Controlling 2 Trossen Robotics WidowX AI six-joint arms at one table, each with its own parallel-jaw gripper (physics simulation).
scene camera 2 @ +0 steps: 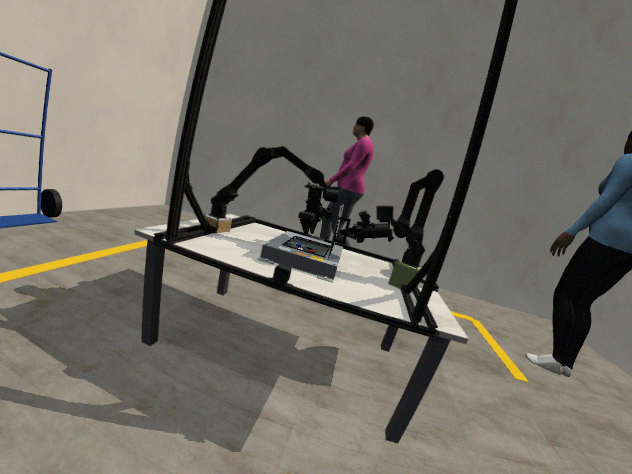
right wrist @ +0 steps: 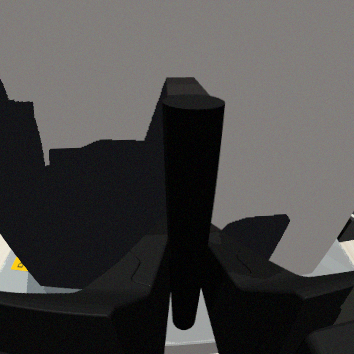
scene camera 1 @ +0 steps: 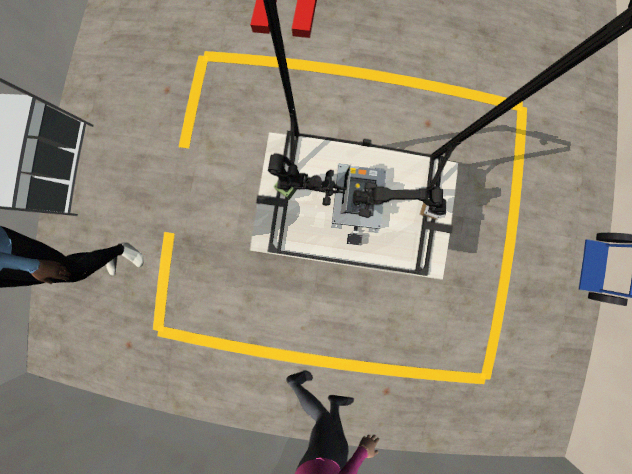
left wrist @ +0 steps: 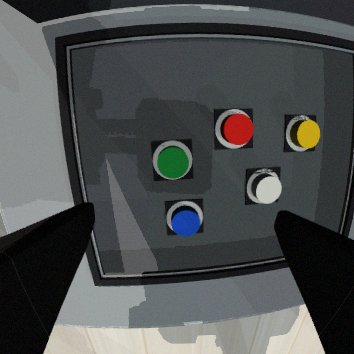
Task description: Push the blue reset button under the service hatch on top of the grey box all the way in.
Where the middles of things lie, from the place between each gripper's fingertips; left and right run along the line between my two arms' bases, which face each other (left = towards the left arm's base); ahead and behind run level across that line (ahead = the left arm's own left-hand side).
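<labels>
Service hatch (right wrist: 233, 120) right at my right hand. From my right hand: green button (left wrist: 172, 161) 40 mm ahead, 110 mm to the left, 120 mm below; yellow button (left wrist: 305, 133) 70 mm behind, 90 mm to the left, 120 mm below; red button (left wrist: 237, 128) 10 mm behind, 90 mm to the left, 120 mm below.
My left hand: 2 cm to the left of the green button, 6 cm above it. From my left hand: white button (left wrist: 266, 188) 1 cm to the left, 7 cm behind, 6 cm below; blue reset button (left wrist: 185, 221) 3 cm to the left, 6 cm below; red button 4 cm behind, 4 cm to the right, 6 cm below.
</labels>
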